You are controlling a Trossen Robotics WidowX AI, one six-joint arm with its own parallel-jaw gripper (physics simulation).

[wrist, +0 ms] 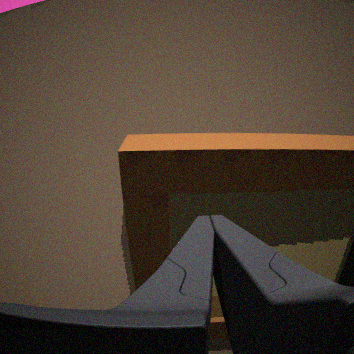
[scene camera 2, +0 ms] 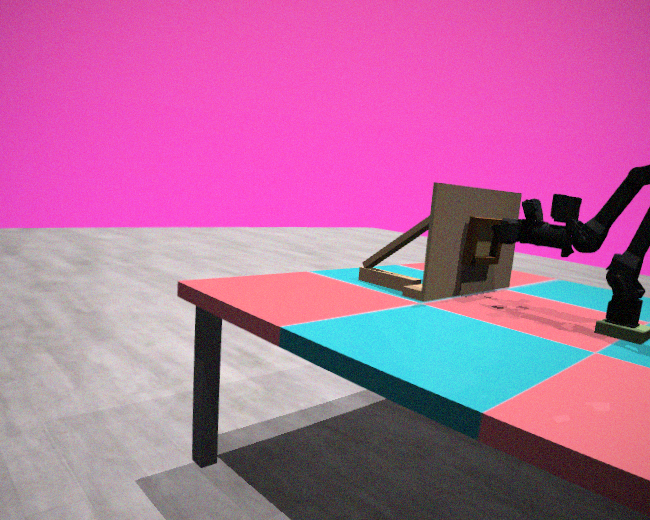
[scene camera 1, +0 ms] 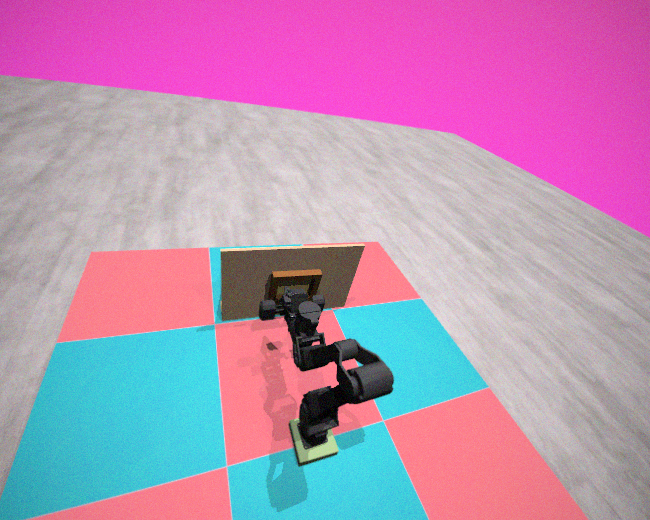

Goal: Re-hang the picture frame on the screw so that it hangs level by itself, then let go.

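Seen in the pictures: gripper, fingertip midpoint: (wrist: 208, 226) (scene camera 2: 492, 227) (scene camera 1: 285, 287); arm's base, link origin: (scene camera 2: 622, 323) (scene camera 1: 312, 432).
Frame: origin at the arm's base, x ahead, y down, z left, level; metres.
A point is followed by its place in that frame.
The orange-brown picture frame (scene camera 1: 296, 273) {y -0.193, x 0.400, z -0.058 m} (scene camera 2: 486, 261) {y -0.073, x 0.396, z -0.069 m} (wrist: 240, 170) {y -0.184, x 0.391, z -0.032 m} is upright at the front of the tan panel (scene camera 1: 243, 281) (scene camera 2: 445, 233) (wrist: 60, 150). Its top edge looks about level in the wrist view. My gripper (wrist: 208, 226) {y -0.173, x 0.365, z -0.015 m} is shut and holds nothing. Its closed fingertips are in front of the frame's opening, below the top bar, in the wrist view. In scene camera 1 the gripper and wrist cover the frame's lower part. Whether the fingertips touch the frame cannot be told. The screw is hidden, so whether the frame hangs on it cannot be told.
The panel stands upright on the pink and cyan checkered table (scene camera 1: 135, 390) {y 0.025, x 0.248, z 0.414 m} (scene camera 2: 433, 352) {y 0.025, x 0.198, z 0.493 m}. A slanted wooden brace (scene camera 2: 395, 241) {y -0.107, x 0.581, z 0.118 m} and a foot piece (scene camera 2: 387, 278) {y 0.000, x 0.596, z 0.117 m} are behind it. The arm's green base plate (scene camera 1: 317, 453) {y 0.000, x -0.049, z 0.004 m} (scene camera 2: 623, 331) {y 0.006, x -0.015, z 0.051 m} is in front of the panel.
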